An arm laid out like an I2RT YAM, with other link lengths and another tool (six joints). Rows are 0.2 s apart.
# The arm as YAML. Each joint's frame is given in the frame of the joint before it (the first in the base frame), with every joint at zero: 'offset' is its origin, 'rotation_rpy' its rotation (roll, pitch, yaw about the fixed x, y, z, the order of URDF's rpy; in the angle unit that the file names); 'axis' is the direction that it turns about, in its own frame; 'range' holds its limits. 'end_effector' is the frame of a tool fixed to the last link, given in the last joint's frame.
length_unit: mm
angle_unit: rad
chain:
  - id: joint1
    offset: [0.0, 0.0, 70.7]
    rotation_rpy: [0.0, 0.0, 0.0]
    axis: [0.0, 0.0, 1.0]
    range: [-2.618, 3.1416]
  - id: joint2
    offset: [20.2, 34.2, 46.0]
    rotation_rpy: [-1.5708, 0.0, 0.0]
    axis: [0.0, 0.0, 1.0]
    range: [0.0, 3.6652]
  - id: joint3
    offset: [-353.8, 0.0, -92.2]
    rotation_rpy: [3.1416, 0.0, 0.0]
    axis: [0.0, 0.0, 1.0]
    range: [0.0, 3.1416]
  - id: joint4
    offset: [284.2, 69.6, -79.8]
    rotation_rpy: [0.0, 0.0, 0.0]
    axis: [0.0, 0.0, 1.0]
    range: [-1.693, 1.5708]
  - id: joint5
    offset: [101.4, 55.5, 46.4]
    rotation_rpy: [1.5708, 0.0, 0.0]
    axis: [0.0, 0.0, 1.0]
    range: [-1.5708, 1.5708]
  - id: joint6
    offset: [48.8, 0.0, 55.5]
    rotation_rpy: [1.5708, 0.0, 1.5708]
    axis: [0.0, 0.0, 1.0]
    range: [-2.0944, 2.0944]
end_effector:
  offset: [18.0, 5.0, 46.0]
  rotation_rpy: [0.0, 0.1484, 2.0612]
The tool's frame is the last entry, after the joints.
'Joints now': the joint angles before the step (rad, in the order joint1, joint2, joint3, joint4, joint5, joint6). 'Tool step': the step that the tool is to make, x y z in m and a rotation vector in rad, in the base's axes. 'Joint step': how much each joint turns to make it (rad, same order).
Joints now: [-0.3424, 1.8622, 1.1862, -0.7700, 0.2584, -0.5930]
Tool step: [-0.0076, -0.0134, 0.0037, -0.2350, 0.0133, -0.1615]
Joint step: [0.0133, 0.0100, -0.0208, 0.0377, 0.2473, 0.1552]
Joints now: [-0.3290, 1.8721, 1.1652, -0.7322, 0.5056, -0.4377]
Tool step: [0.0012, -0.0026, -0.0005, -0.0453, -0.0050, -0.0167]
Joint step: [0.0027, 0.0057, -0.0055, 0.0226, 0.0436, 0.0157]
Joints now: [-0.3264, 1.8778, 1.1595, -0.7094, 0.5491, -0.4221]
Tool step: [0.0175, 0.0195, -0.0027, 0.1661, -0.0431, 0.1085]
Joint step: [0.0233, -0.0024, 0.0240, -0.0081, -0.1823, -0.0649]
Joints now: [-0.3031, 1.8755, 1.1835, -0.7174, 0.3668, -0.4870]
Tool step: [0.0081, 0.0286, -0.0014, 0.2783, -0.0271, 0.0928]
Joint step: [0.0110, -0.0001, 0.0405, -0.0866, -0.2827, -0.0443]
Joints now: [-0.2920, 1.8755, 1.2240, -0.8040, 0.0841, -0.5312]
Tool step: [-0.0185, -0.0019, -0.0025, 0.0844, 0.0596, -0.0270]
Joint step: [-0.0321, 0.0003, 0.0024, -0.0845, -0.0625, -0.0004]
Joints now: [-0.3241, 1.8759, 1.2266, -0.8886, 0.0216, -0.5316]
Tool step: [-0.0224, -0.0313, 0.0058, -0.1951, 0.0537, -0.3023]
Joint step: [-0.0430, 0.0004, -0.0007, -0.0158, 0.2090, 0.2560]
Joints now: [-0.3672, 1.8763, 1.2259, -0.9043, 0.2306, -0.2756]
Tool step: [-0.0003, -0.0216, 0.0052, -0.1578, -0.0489, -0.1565]
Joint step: [-0.0220, 0.0015, -0.0027, 0.0687, 0.1351, 0.1340]
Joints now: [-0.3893, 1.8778, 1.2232, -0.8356, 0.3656, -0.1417]
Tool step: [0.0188, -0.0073, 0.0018, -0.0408, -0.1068, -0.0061]
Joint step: [0.0005, 0.0005, -0.0015, 0.1137, -0.0018, 0.0074]
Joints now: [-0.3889, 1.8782, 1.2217, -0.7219, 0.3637, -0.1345]
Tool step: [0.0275, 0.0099, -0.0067, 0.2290, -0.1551, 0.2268]
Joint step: [-0.0198, -0.0004, -0.0001, 0.0908, -0.3226, -0.1784]
